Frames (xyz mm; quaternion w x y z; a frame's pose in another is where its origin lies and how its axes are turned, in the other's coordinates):
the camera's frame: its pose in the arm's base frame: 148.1 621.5 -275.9 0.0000 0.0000 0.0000 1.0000
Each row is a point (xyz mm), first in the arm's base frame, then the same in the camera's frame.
Working: the arm's base frame: its pose in the camera's frame: 148.1 621.5 275.9 0.0000 0.0000 0.0000 1.0000

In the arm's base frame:
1: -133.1 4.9 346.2
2: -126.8 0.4 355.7
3: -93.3 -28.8 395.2
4: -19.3 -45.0 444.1
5: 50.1 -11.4 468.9
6: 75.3 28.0 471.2
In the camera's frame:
1: 281.2 616.6 622.1
2: 274.9 621.1 631.6
3: 241.4 650.3 671.1
4: 167.4 666.5 720.0
5: 98.0 632.9 744.8
6: 72.8 593.5 747.1

